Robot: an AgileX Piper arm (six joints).
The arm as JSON. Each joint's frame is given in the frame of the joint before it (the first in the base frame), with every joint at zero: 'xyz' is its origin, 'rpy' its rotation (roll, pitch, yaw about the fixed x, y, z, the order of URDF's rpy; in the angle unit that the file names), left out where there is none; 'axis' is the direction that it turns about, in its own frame. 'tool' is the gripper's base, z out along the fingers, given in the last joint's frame.
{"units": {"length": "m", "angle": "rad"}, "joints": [
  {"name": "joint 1", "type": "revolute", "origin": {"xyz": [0.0, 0.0, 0.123]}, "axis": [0.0, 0.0, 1.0]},
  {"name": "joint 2", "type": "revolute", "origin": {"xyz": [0.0, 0.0, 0.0], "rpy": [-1.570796, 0.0, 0.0]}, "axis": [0.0, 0.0, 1.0]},
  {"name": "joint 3", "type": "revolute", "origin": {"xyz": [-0.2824, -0.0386, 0.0]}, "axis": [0.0, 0.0, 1.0]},
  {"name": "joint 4", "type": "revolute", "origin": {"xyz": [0.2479, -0.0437, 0.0], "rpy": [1.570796, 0.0, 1.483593]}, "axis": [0.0, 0.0, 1.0]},
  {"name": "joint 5", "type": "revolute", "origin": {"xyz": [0.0, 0.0, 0.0], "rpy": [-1.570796, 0.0, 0.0]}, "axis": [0.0, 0.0, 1.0]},
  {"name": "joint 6", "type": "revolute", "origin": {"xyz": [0.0, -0.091, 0.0], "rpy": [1.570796, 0.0, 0.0]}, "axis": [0.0, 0.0, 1.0]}
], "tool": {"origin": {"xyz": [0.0, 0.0, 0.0]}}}
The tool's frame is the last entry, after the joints.
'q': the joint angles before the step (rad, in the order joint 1, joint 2, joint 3, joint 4, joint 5, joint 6). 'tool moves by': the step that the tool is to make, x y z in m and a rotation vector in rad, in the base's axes. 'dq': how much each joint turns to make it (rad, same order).
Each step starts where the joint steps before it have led.
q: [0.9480, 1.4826, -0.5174, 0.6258, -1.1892, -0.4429]
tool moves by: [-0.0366, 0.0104, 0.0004, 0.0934, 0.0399, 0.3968]
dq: [0.0299, -0.0860, 0.0918, -0.3630, 0.0757, 0.3239]
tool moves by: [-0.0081, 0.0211, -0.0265, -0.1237, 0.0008, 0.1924]
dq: [0.0024, 0.1031, 0.0042, -0.2219, 0.0050, 0.0638]
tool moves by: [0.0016, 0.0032, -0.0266, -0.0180, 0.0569, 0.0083]
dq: [0.0001, 0.1072, 0.0239, -0.0066, -0.0830, 0.0434]
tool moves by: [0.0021, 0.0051, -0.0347, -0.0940, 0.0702, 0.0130]
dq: [-0.0004, 0.1292, 0.0067, -0.0145, -0.0184, 0.0118]
